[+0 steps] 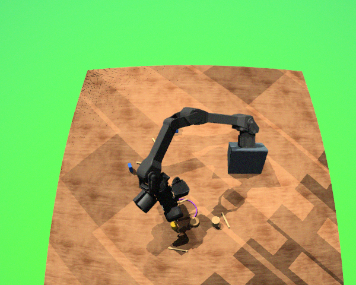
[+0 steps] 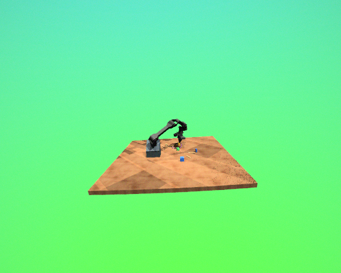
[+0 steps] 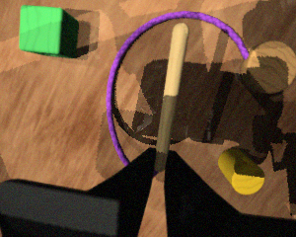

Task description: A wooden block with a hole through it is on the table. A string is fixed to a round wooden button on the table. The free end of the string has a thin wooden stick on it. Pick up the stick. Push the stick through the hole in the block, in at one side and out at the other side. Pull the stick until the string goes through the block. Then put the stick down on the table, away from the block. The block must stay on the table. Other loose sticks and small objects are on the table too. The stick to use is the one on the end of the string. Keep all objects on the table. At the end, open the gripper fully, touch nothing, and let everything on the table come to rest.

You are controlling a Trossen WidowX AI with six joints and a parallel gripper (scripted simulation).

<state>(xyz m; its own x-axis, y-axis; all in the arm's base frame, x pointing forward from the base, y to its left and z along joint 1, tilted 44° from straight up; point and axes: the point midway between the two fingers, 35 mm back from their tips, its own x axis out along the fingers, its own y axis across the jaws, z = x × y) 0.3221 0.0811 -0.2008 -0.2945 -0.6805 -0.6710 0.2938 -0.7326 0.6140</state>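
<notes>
Now: gripper tip 4 cm past the green block, 11 cm to the left of it and 4 cm above it. The rest, counted from my gripper tip: yellow cylinder 7 cm to the left, 4 cm below; thin wooden stick 1 cm behind; round wooden button 8 cm behind, 6 cm to the left, 5 cm below.
</notes>
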